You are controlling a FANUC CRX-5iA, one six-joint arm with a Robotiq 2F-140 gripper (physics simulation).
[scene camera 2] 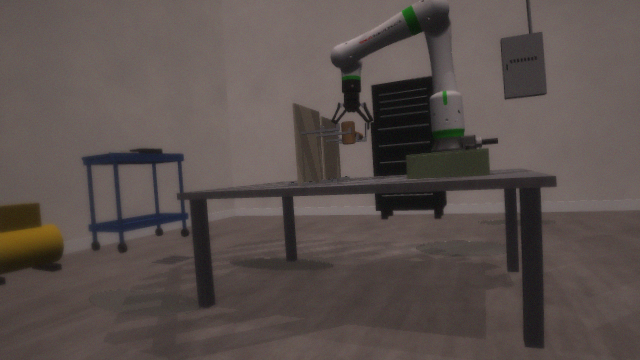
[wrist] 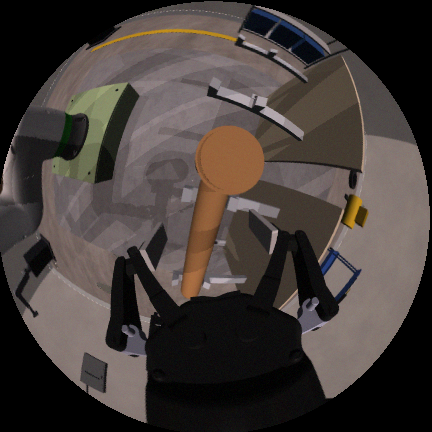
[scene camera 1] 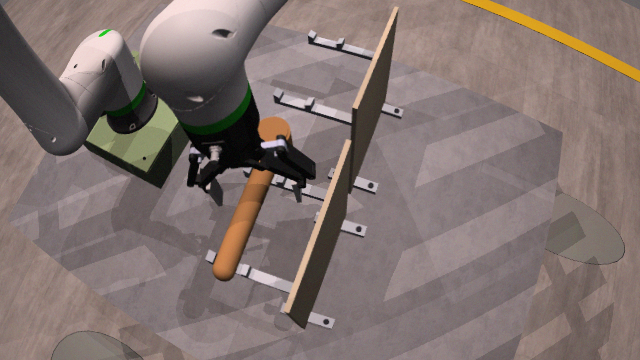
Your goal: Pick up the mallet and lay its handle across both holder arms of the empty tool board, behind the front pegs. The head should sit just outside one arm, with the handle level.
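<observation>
The orange mallet (scene camera 1: 240,225) (scene camera 2: 348,133) (wrist: 205,225) lies with its handle across both arms of the nearer tool board (scene camera 1: 325,240) (wrist: 300,215), between the arms' front and rear pegs. Its round head sits outside the upper arm in scene camera 1. The empty tool board (scene camera 1: 375,95) (scene camera 2: 307,142) (wrist: 325,115) stands beside it, with two bare pegged arms, one (scene camera 1: 320,107) (wrist: 280,117) nearer the head. My gripper (scene camera 1: 257,194) (scene camera 2: 352,123) (wrist: 206,224) is open, pointing down, with a finger on either side of the handle near the head. Its exact height over the handle is unclear.
The green base block (scene camera 1: 135,135) (scene camera 2: 447,164) (wrist: 95,130) stands on the table (scene camera 2: 365,187). In scene camera 2, a black drawer cabinet (scene camera 2: 400,125) stands behind the table and a blue cart (scene camera 2: 135,159) stands to the left.
</observation>
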